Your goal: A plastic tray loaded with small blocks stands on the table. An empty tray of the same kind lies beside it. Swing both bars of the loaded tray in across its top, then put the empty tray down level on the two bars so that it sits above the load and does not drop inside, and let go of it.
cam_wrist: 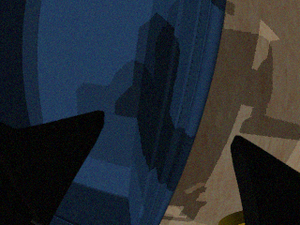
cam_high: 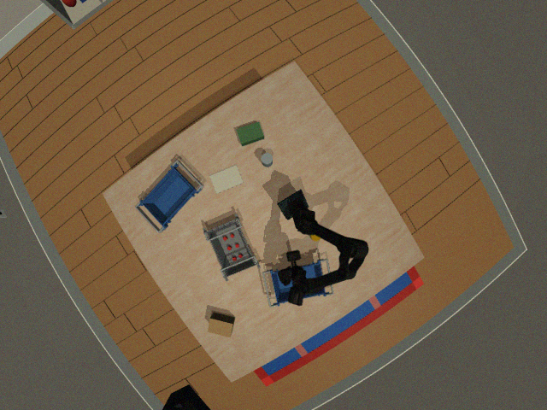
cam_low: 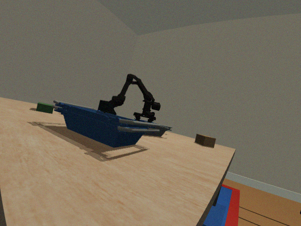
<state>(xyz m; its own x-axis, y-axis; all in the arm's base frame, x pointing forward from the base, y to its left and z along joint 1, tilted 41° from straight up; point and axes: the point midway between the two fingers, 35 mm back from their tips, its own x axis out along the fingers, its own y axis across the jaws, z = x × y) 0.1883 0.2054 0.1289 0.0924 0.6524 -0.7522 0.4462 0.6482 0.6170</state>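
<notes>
Now: gripper tip 40 mm short of the blue tray, 70 mm to the right of it and 30 mm below it. From my gripper tip the other things lie so: brown box (490 mm ahead, 20 mm to the left, 20 mm above); grey cylinder (220 mm behind, 500 mm to the right, 20 mm above); yellow disc (170 mm behind, 50 mm to the right).
</notes>
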